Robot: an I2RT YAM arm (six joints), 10 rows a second.
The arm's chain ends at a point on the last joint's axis. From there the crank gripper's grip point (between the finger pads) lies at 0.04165 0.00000 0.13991 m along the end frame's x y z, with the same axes.
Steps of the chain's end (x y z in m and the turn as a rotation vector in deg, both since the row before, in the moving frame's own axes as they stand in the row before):
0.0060 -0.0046 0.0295 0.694 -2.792 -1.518
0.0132 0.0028 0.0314 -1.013 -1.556 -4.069
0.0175 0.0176 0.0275 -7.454 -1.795 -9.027
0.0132 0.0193 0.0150 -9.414 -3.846 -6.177
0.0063 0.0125 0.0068 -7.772 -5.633 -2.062
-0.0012 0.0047 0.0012 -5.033 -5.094 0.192
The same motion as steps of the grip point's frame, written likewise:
-0.0009 -0.0073 0.0313 0.694 -2.792 -1.518
0.0094 0.0025 0.0325 -1.013 -1.556 -4.069
0.0140 0.0296 0.0280 -7.454 -1.795 -9.027
0.0048 0.0384 0.0159 -9.414 -3.846 -6.177
-0.0073 0.0304 0.0090 -7.772 -5.633 -2.062
-0.0138 0.0172 0.0038 -5.033 -5.094 0.192

